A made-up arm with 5 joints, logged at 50 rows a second.
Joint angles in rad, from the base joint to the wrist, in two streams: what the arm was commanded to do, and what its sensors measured. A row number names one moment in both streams.
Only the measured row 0 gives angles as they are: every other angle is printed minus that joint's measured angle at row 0.
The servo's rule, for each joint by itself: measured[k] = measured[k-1] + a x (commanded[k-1-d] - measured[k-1]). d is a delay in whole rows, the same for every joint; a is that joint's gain. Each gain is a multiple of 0.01, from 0.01 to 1. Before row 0 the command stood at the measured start. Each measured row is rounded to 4 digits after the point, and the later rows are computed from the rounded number. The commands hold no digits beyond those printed.
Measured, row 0:
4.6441, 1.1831, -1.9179, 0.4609, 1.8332
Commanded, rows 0 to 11:
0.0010, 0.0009, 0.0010, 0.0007, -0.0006
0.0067, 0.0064, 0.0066, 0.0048, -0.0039
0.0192, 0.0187, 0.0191, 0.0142, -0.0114
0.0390, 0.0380, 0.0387, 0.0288, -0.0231
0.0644, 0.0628, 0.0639, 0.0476, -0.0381
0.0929, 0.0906, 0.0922, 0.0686, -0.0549
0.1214, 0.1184, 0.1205, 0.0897, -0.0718
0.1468, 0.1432, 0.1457, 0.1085, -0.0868
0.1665, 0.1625, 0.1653, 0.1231, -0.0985
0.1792, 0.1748, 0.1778, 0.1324, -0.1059
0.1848, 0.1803, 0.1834, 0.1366, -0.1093
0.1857, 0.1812, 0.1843, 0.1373, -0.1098
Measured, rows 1 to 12:
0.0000, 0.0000, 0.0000, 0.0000, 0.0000
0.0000, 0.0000, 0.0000, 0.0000, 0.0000
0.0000, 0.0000, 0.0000, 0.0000, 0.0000
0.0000, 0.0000, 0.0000, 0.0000, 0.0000
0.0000, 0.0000, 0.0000, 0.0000, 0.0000
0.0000, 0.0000, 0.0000, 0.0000, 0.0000
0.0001, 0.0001, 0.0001, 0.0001, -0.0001
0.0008, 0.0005, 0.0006, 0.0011, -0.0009
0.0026, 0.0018, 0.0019, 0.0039, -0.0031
0.0062, 0.0043, 0.0045, 0.0091, -0.0073
0.0120, 0.0084, 0.0087, 0.0172, -0.0138
0.0201, 0.0142, 0.0145, 0.0280, -0.0224
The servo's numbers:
d 6
a 0.10 0.07 0.07 0.21 0.21

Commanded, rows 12 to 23:
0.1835, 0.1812, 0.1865, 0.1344, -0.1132
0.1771, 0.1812, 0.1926, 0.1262, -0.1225
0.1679, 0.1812, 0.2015, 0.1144, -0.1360
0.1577, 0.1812, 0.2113, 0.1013, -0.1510
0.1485, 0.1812, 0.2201, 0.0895, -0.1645
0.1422, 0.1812, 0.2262, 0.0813, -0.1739
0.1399, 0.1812, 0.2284, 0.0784, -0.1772
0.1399, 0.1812, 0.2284, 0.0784, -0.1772
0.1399, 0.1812, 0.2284, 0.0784, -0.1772
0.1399, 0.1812, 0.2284, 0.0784, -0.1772
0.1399, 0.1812, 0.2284, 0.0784, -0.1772
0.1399, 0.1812, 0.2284, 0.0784, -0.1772
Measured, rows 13 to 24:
0.0302, 0.0215, 0.0219, 0.0410, -0.0328
0.0419, 0.0300, 0.0306, 0.0552, -0.0441
0.0544, 0.0393, 0.0400, 0.0695, -0.0555
0.0669, 0.0488, 0.0496, 0.0827, -0.0661
0.0787, 0.0580, 0.0590, 0.0940, -0.0752
0.0894, 0.0666, 0.0678, 0.1031, -0.0825
0.0988, 0.0746, 0.0761, 0.1097, -0.0889
0.1066, 0.0821, 0.0843, 0.1132, -0.0960
0.1127, 0.0890, 0.0925, 0.1135, -0.1044
0.1172, 0.0955, 0.1008, 0.1109, -0.1142
0.1203, 0.1015, 0.1092, 0.1064, -0.1248
0.1225, 0.1071, 0.1174, 0.1011, -0.1351

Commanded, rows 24 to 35:
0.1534, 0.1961, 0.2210, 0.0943, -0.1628
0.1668, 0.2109, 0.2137, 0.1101, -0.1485
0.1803, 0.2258, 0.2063, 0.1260, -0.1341
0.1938, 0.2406, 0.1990, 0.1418, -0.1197
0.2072, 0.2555, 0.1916, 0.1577, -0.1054
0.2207, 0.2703, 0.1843, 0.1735, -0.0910
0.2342, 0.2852, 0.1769, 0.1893, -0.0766
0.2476, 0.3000, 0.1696, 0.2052, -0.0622
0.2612, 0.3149, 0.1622, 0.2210, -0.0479
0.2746, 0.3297, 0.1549, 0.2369, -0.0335
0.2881, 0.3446, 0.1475, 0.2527, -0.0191
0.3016, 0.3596, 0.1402, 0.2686, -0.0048
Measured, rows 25 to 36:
0.1242, 0.1123, 0.1252, 0.0963, -0.1439
0.1258, 0.1171, 0.1324, 0.0925, -0.1509
0.1272, 0.1216, 0.1391, 0.0895, -0.1564
0.1285, 0.1258, 0.1454, 0.0872, -0.1608
0.1296, 0.1297, 0.1512, 0.0854, -0.1642
0.1306, 0.1333, 0.1566, 0.0839, -0.1669
0.1329, 0.1377, 0.1611, 0.0861, -0.1660
0.1363, 0.1428, 0.1648, 0.0911, -0.1623
0.1407, 0.1486, 0.1677, 0.0984, -0.1564
0.1460, 0.1550, 0.1699, 0.1075, -0.1487
0.1521, 0.1620, 0.1714, 0.1180, -0.1396
0.1590, 0.1696, 0.1723, 0.1297, -0.1294

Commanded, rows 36 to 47:
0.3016, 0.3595, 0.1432, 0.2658, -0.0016
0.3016, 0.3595, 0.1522, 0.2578, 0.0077
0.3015, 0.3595, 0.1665, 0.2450, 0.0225
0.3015, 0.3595, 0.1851, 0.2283, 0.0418
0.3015, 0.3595, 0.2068, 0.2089, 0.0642
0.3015, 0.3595, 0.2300, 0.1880, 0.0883
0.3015, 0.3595, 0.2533, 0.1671, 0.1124
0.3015, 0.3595, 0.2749, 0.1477, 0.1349
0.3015, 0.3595, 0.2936, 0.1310, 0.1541
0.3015, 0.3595, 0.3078, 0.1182, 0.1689
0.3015, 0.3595, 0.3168, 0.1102, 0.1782
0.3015, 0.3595, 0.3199, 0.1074, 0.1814
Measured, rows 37 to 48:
0.1665, 0.1777, 0.1726, 0.1422, -0.1183
0.1746, 0.1863, 0.1724, 0.1554, -0.1065
0.1833, 0.1953, 0.1717, 0.1692, -0.0942
0.1924, 0.2047, 0.1705, 0.1834, -0.0815
0.2020, 0.2145, 0.1689, 0.1980, -0.0684
0.2120, 0.2247, 0.1669, 0.2128, -0.0550
0.2210, 0.2341, 0.1652, 0.2239, -0.0438
0.2291, 0.2429, 0.1643, 0.2310, -0.0330
0.2363, 0.2511, 0.1645, 0.2339, -0.0213
0.2428, 0.2587, 0.1659, 0.2327, -0.0080
0.2487, 0.2658, 0.1688, 0.2277, 0.0072
0.2540, 0.2724, 0.1731, 0.2194, 0.0242

